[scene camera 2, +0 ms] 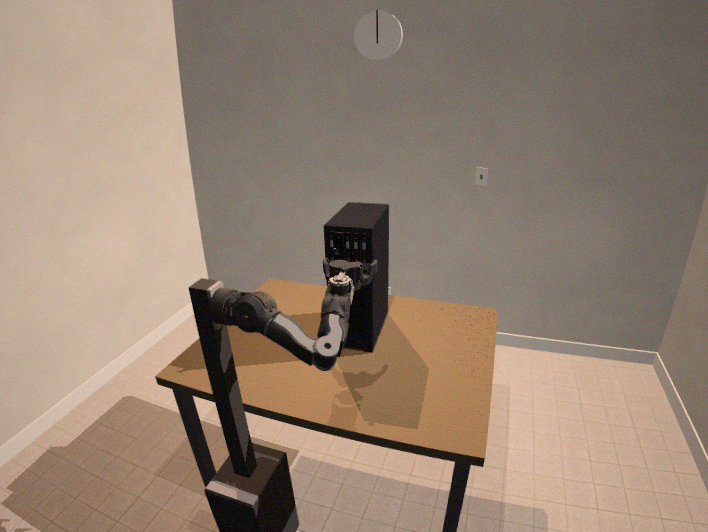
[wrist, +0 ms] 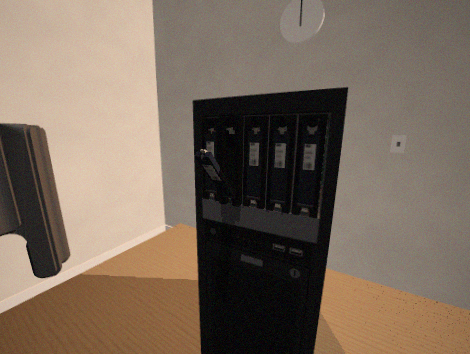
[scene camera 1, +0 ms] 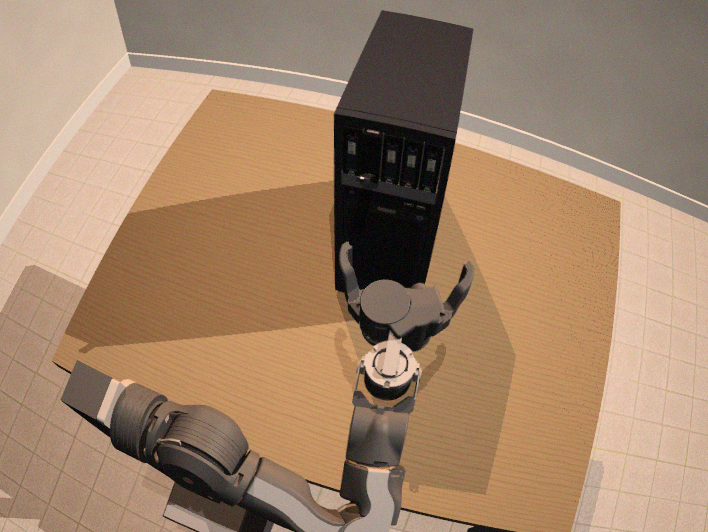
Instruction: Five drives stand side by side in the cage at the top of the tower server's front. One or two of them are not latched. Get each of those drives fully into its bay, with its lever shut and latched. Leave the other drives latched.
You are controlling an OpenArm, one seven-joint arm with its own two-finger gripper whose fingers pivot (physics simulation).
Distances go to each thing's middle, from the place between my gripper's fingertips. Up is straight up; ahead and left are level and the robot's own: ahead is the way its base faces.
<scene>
My gripper is now 260 mm short of the drive cage (scene camera 1: 426, 196), 70 mm to the right of it and 20 mm above it. The rest, counted from my hand: black tower server (scene camera 1: 409, 81) 330 mm ahead, 190 mm below, 70 mm to the left.
</scene>
